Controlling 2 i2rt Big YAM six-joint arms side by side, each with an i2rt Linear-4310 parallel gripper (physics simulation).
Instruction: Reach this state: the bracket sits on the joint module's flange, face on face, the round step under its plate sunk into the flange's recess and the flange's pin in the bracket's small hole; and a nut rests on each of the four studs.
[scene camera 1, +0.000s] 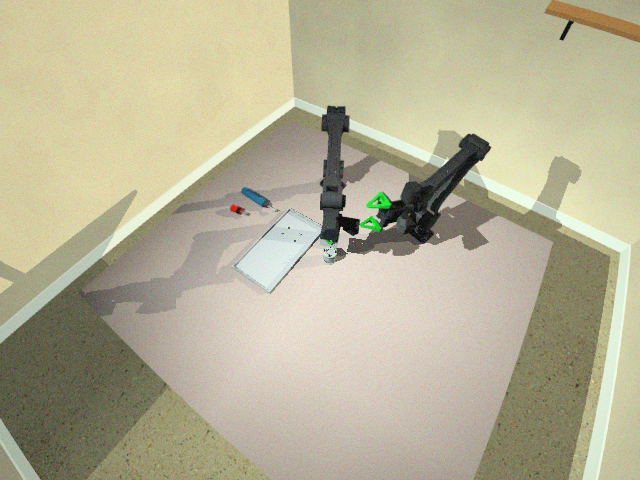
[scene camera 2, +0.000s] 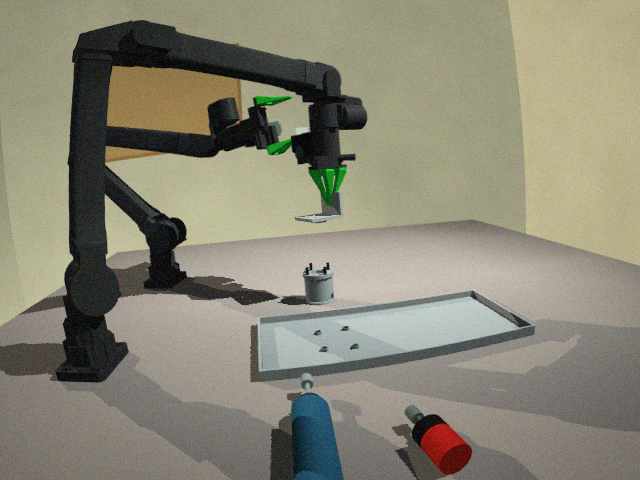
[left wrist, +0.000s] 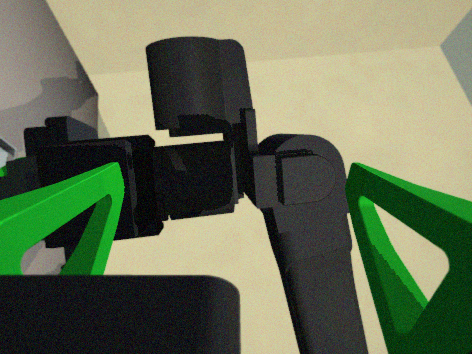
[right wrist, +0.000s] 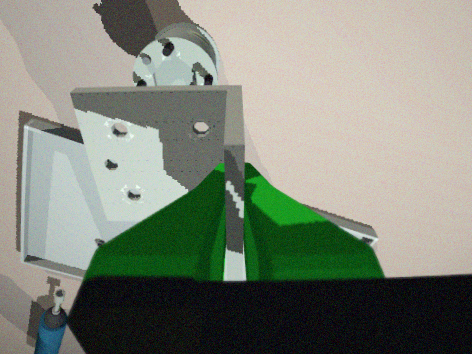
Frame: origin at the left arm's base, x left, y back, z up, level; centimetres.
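Seen in the pictures: left gripper, fingertip midpoint: (scene camera 1: 363, 216) (scene camera 2: 296, 116) (left wrist: 235, 175); right gripper, fingertip midpoint: (scene camera 1: 330, 242) (scene camera 2: 330, 204) (right wrist: 234, 176); left arm's base, origin of the base link: (scene camera 1: 418, 232) (scene camera 2: 166, 282); right arm's base, origin of the base link: (scene camera 2: 94, 365).
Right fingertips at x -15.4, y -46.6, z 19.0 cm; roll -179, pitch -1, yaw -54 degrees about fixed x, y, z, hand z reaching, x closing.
Offsets run from my right fingertips to a thing's middle.
The grey L-shaped bracket @(dx -2.4, dy +2.2, dz -0.2 cm) (scene camera 2: 310, 218) (right wrist: 100, 135) hangs in the air above the joint module, plate roughly level and wall upright; several holes show in its plate. My right gripper (scene camera 2: 328, 200) (right wrist: 234, 176) is shut on the bracket's wall. The joint module @(dx -2.8, dy +3.1, dz -15.3 cm) (scene camera 1: 329, 254) (scene camera 2: 319, 288) (right wrist: 175, 67) stands upright on the table, its studs bare; in the right wrist view the plate's far edge overlaps it. Several nuts @(dx -20.7, dy -2.8, dz -18.4 cm) (scene camera 1: 295, 240) @(dx -28.3, dy -4.5, dz -18.4 cm) (scene camera 2: 354, 346) lie apart in the tray @(dx -22.5, dy -10.0, dz -18.2 cm) (scene camera 1: 251, 279) (scene camera 2: 403, 357). My left gripper (scene camera 1: 364, 214) (scene camera 2: 291, 118) is open and empty, raised behind the right one.
A blue-handled driver @(dx -52.5, dy -0.8, dz -17.0 cm) (scene camera 1: 255, 196) (scene camera 2: 315, 434) (right wrist: 50, 334) and a red-handled driver @(dx -53.2, dy -12.4, dz -17.3 cm) (scene camera 1: 236, 209) (scene camera 2: 445, 444) lie beside the tray. The right arm's wrist stands close in front of the left gripper in the left wrist view. The tray has low raised walls and lies close to the module.
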